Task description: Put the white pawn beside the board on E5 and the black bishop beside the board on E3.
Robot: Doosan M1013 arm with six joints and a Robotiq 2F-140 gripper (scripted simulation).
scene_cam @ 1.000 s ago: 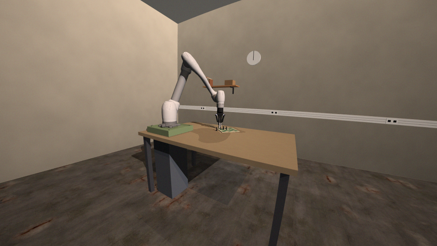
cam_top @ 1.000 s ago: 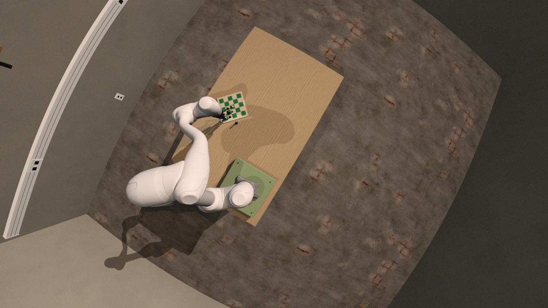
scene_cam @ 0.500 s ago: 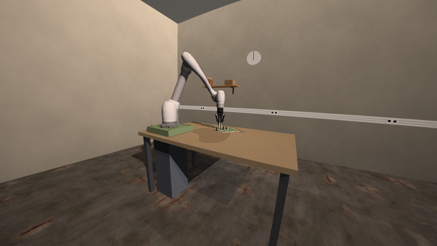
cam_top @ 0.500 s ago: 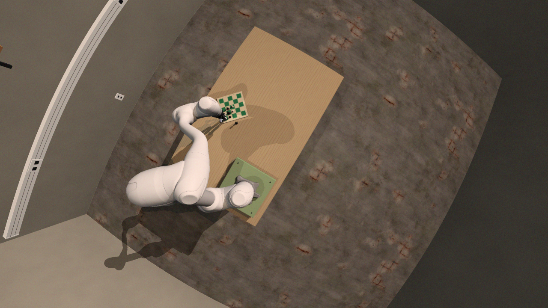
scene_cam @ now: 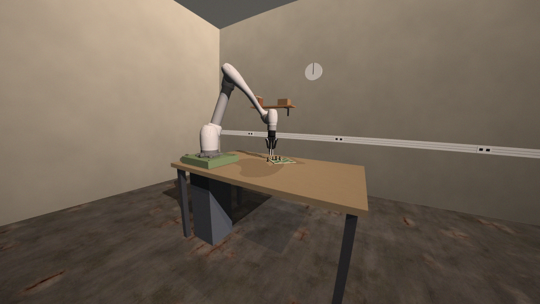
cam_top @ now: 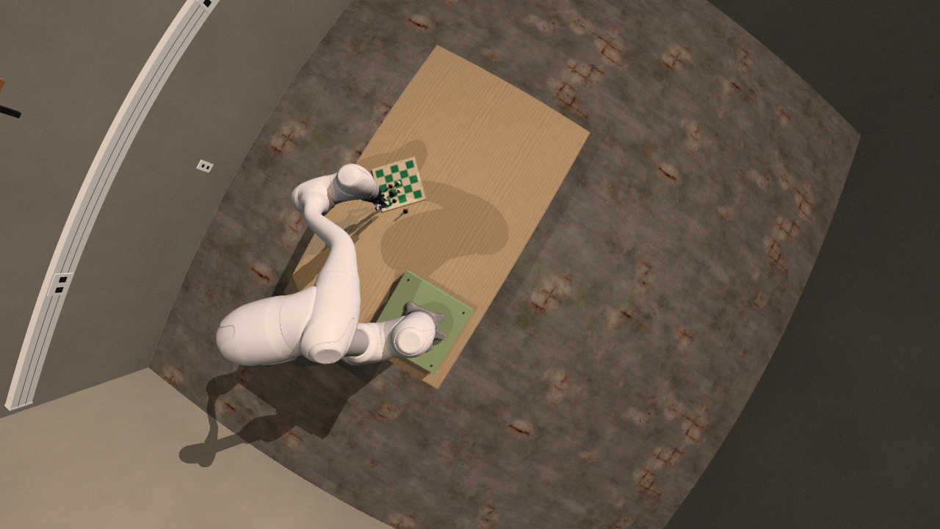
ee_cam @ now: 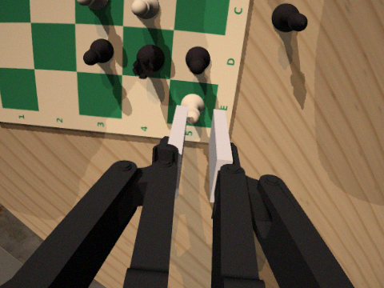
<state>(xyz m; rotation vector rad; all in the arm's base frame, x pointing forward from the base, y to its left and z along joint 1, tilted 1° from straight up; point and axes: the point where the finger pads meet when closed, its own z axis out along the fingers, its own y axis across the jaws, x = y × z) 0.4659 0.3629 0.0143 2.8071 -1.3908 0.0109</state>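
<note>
Right now my hand is 110 mm short of the chessboard, 10 mm to the left of it and 70 mm above it.
</note>
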